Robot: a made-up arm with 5 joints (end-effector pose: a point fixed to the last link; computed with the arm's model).
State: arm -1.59 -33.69 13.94 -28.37 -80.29
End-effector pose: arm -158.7 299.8 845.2 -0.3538 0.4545 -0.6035 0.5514
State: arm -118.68 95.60 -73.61 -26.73 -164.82
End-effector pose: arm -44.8 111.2 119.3 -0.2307 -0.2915 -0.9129 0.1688
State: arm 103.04 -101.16 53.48 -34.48 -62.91
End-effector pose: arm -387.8 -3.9 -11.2 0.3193 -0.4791 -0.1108 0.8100
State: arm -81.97 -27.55 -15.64 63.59 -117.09
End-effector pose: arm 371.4 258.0 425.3 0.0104 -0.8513 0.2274 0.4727
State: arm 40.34 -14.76 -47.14 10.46 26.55
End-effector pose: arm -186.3 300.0 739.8 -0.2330 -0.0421 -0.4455 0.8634
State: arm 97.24 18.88 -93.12 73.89 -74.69
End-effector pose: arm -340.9 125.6 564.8 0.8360 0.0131 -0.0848 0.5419
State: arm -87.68 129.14 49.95 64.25 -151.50
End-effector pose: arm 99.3 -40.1 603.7 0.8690 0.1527 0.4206 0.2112
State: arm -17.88 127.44 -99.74 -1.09 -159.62
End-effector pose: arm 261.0 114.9 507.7 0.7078 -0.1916 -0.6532 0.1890
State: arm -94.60 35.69 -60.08 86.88 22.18
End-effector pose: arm 98.3 238.6 251.4 -0.4357 0.5018 -0.2300 0.7110
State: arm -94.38 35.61 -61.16 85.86 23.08
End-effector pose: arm 100.6 236.9 247.9 -0.4465 0.4918 -0.2285 0.7117
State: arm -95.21 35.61 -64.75 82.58 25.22
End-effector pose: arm 104.2 230.5 232.8 -0.4849 0.4721 -0.2200 0.7026
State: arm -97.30 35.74 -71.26 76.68 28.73
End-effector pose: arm 109.0 217.1 205.0 -0.5531 0.4431 -0.2008 0.6764
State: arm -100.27 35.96 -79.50 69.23 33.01
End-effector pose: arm 113.6 197.2 170.9 -0.6339 0.4127 -0.1710 0.6313
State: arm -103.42 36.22 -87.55 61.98 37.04
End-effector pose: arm 116.8 174.9 139.4 -0.7053 0.3891 -0.1377 0.5764
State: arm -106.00 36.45 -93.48 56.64 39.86
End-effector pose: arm 117.7 157.1 117.1 -0.7525 0.3759 -0.1107 0.5293
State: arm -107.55 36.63 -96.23 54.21 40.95
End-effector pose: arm 116.3 148.5 106.3 -0.7730 0.3720 -0.0971 0.5047
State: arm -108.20 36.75 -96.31 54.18 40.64
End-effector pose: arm 113.2 148.3 104.4 -0.7742 0.3745 -0.0948 0.5014
